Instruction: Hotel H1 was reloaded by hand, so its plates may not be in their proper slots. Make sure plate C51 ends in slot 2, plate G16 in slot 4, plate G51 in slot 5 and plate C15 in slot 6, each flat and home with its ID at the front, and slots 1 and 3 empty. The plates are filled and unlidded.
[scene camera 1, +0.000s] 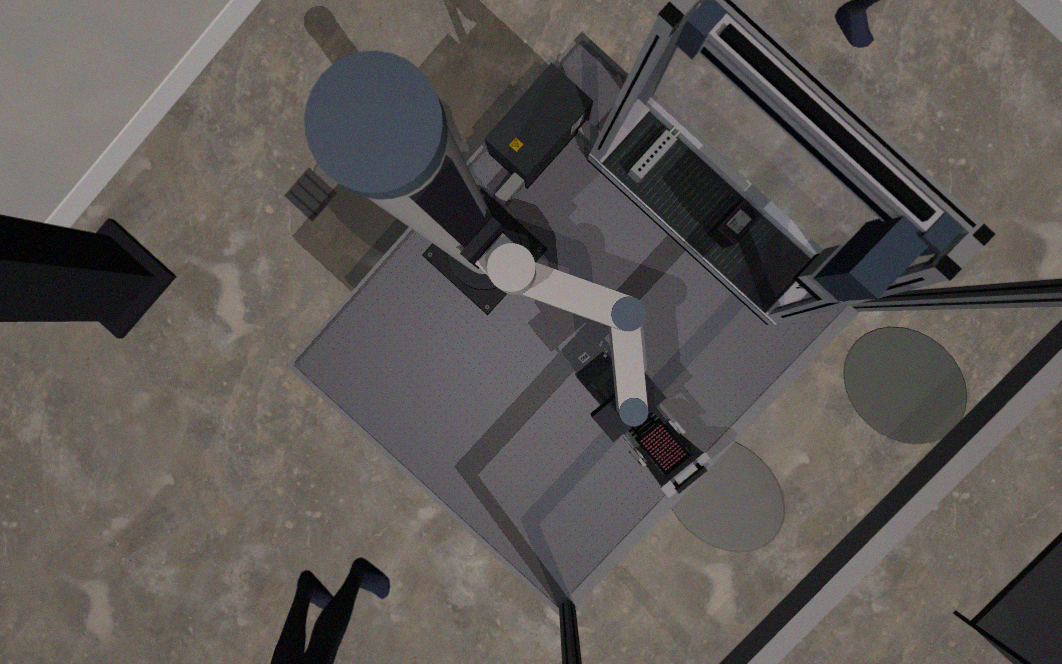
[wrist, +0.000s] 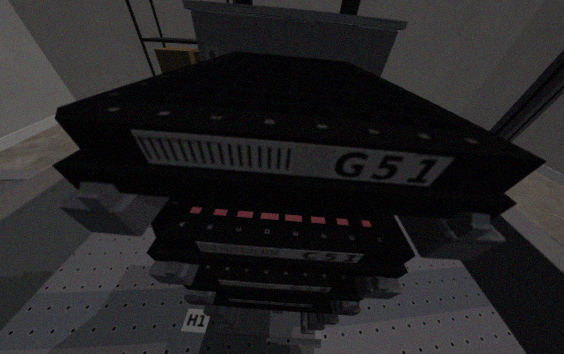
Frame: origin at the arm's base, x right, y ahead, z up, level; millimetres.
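Seen in the pictures: gripper, fingertip midpoint: (scene camera 1: 663, 448).
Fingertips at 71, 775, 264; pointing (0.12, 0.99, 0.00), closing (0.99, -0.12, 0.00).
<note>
A point is followed by its place in that frame, as x, y, z.
Hotel H1 (scene camera 1: 669, 490) @(139, 836, 322) (wrist: 110, 205) stands near the deck edge, its ledges under stacked dark plates. Plate G51 (scene camera 1: 662, 447) @(71, 759, 293) (wrist: 295, 159) is on top, ID facing the wrist camera; its wells look red in the scene view. Plate C51 (wrist: 280, 250) @(62, 698, 260) lies below it, with red wells showing. Below are a third plate (wrist: 275, 286) @(62, 698, 222) and a fourth plate (wrist: 270, 302) @(61, 699, 188), IDs too faint to read. Slot numbers cannot be told. My gripper (scene camera 1: 656, 438) @(71, 775, 264) is open, fingers along both sides of the stack near G51, holding nothing; in the wrist view G51 hides the fingertips.
A dark box with a yellow label (scene camera 1: 538, 125) @(-387, -109, 128) stands at the back. A framed enclosure (scene camera 1: 612, 133) @(-489, 84, 191) stands along the deck's far side. The perforated deck (scene camera 1: 391, 344) @(443, -25, 13) carries the arm. Shelving with cartons (wrist: 175, 59) is beyond the hotel. A person's legs (scene camera 1: 336, 602) show beside the deck.
</note>
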